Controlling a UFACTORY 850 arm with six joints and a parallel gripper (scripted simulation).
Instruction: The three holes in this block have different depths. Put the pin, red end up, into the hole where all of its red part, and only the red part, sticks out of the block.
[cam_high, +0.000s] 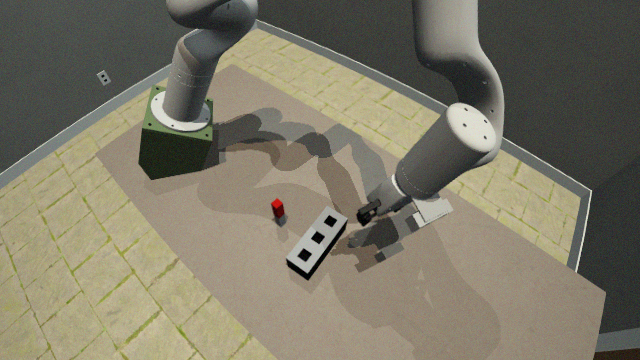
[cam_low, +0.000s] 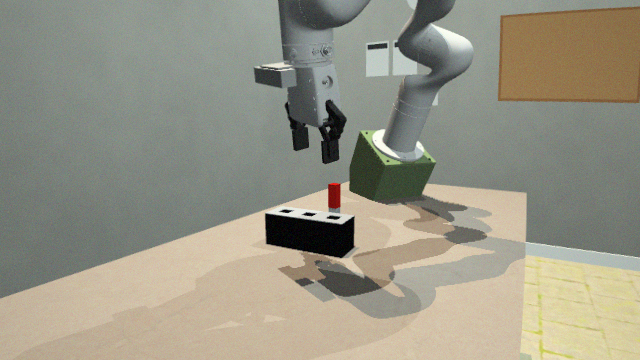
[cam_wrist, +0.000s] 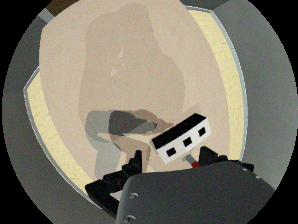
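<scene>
Now: hand 22 cm past the pin, 13 cm to the left of it and 14 cm above it. From my hand the other things lie so: black block (9 cm behind, 10 cm to the right, 19 cm below).
</scene>
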